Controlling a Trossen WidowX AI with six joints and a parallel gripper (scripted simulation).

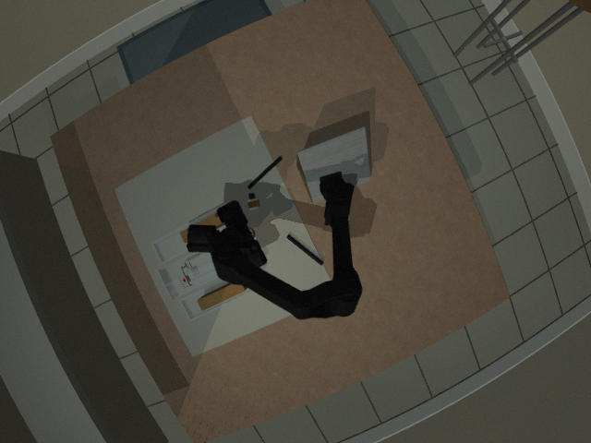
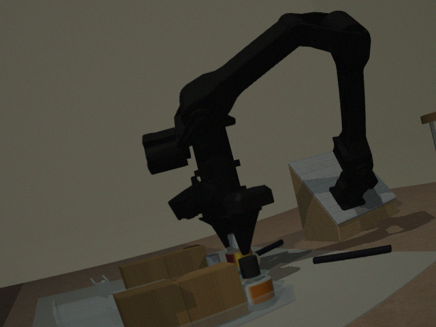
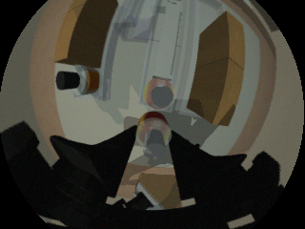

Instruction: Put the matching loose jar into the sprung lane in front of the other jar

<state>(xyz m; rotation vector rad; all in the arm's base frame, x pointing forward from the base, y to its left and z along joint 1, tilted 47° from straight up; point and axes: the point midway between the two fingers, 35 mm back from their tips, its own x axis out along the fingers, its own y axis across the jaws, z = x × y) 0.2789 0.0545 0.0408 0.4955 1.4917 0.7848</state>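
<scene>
My gripper tip is now 130 mm to the right of the dark-lidded jar, 30 mm short of it and 10 mm above it. The rest, counted from my gripper tip: sprung lane 190 mm ahead, 50 mm to the left, 30 mm below.
</scene>
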